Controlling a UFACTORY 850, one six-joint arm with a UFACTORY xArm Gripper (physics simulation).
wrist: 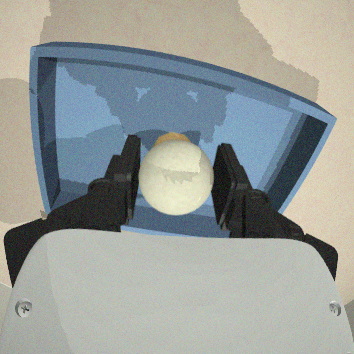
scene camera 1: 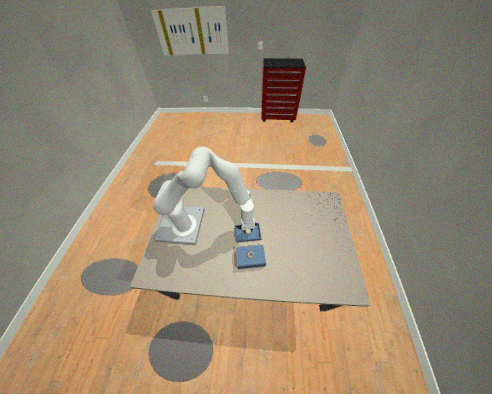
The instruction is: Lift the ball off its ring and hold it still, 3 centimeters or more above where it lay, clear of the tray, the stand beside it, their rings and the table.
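Note:
A cream-white ball (scene camera 1: 248,231) (wrist: 176,177) sits over the blue tray (scene camera 1: 257,236) (wrist: 46,125). Part of an orange ring (wrist: 172,136) shows just behind the ball in the wrist view; the ball hides the rest of it. My gripper (scene camera 1: 247,230) (wrist: 176,159) is shut on the ball, with one black finger pad against each side. No clear gap shows between the ball and its ring. The blue stand (scene camera 1: 241,260) is beside the tray, with a tan ring (scene camera 1: 251,258) on its top.
The tray's walls rise around the ball and fingers. The stand lies on the near side of the tray in the scene view. Both stand on the beige table (scene camera 1: 310,260). The arm's base plate (scene camera 1: 165,236) is at the table's left. A red tool cabinet (scene camera 1: 283,92) stands far behind.

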